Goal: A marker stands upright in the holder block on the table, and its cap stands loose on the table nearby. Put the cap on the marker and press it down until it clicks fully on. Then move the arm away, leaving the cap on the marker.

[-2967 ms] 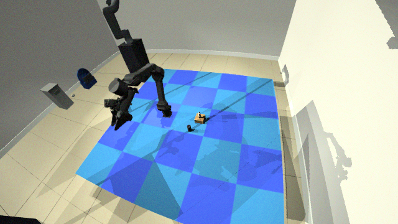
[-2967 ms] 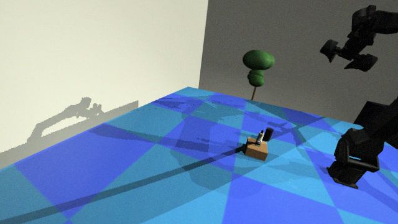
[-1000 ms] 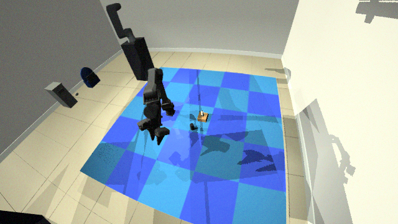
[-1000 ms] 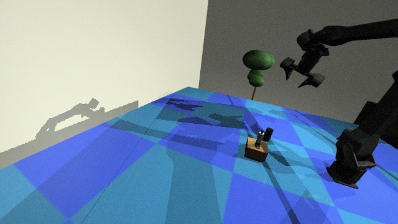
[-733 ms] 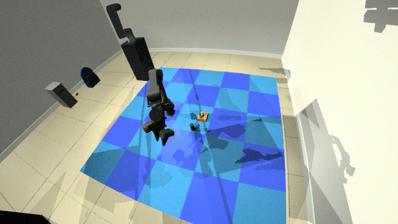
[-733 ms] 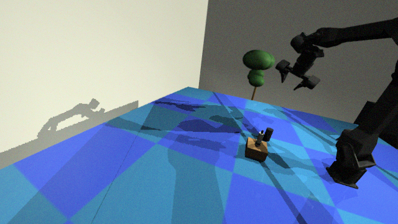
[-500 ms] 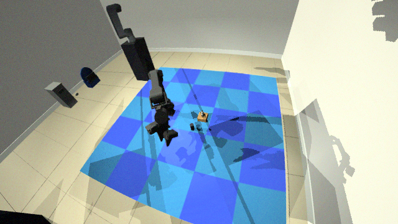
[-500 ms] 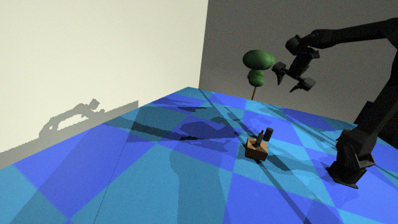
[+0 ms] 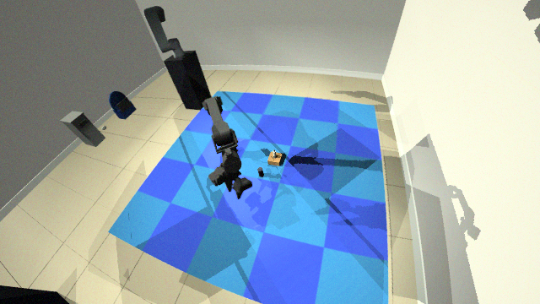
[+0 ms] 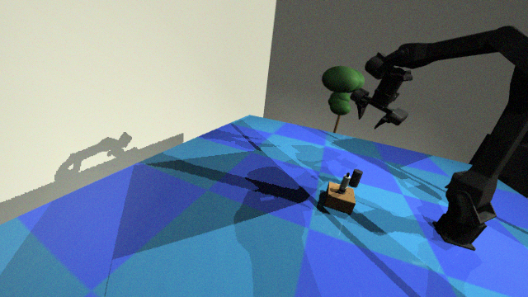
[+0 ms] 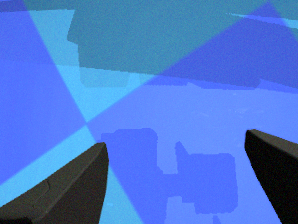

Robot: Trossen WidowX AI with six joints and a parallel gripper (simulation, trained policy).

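My gripper tip is 20 mm short of the black cap, 210 mm to the right of it and 130 mm above it. From my gripper tip the other things lie so: holder block (70 mm ahead, 320 mm to the left, 140 mm below).
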